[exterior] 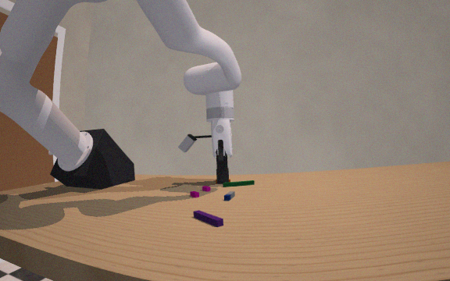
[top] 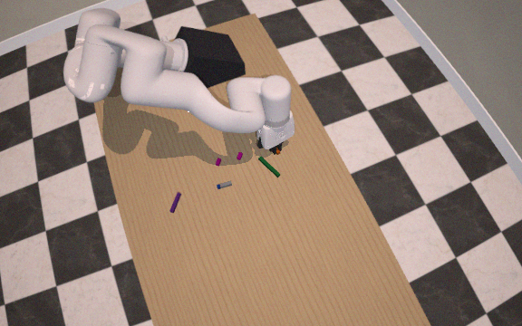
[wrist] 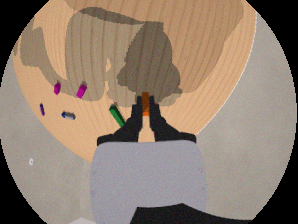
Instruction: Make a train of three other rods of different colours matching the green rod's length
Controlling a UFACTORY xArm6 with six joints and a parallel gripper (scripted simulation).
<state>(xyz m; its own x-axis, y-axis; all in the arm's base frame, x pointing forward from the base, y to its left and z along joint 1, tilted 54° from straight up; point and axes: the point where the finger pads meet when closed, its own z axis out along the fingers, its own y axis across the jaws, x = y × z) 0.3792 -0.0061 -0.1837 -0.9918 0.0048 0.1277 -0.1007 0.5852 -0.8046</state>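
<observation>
My gripper is now 18 cm to the left of the grey rod, 4 cm short of it and 2 cm above it. Round my hand: blue rod (20 cm to the right, 4 cm ahead, 2 cm below); then orange rod (2 cm below); then green rod (5 cm ahead, 4 cm to the right, 2 cm below).
</observation>
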